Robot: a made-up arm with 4 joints.
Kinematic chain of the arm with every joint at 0, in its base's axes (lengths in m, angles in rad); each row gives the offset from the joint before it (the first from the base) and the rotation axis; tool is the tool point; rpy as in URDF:
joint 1: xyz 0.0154 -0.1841 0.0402 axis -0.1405 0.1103 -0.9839
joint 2: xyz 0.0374 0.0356 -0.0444 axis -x
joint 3: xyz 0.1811 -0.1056 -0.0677 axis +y
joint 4: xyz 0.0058 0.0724 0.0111 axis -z
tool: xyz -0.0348 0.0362 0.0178 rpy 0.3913 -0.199 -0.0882
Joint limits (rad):
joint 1: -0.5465..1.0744
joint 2: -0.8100..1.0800
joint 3: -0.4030..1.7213
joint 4: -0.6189..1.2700
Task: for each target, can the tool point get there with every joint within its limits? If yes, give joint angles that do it. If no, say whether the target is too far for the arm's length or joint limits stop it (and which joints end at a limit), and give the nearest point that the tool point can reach.
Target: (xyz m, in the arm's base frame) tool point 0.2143 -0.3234 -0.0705
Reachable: yes | joints 0.7007 0.3278 1.4809 0.3868
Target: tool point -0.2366 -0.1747 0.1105
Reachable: no: joint limits stop it (at a limit: joint 1, joint 2, joint 3, joint 4) | nearest point 0.0650 -0.3464 -0.0089 | short by 0.367 m
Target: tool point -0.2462 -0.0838 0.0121
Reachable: no: joint limits stop it (at a limit: joint 1, joint 2, joint 3) | nearest point 0.1299 -0.0311 -0.0352 | short by 0.383 m
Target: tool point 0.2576 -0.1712 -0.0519
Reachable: yes | joints 0.1032 0.2845 0.1555 1.0071
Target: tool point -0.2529 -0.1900 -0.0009
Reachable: no: joint limits stop it (at a limit: joint 1, joint 3, joint 4) | nearest point 0.0648 -0.3465 -0.0126 | short by 0.354 m
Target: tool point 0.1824 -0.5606 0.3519
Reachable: no: too far | nearest point 0.1315 -0.4086 -0.0022 | short by 0.389 m
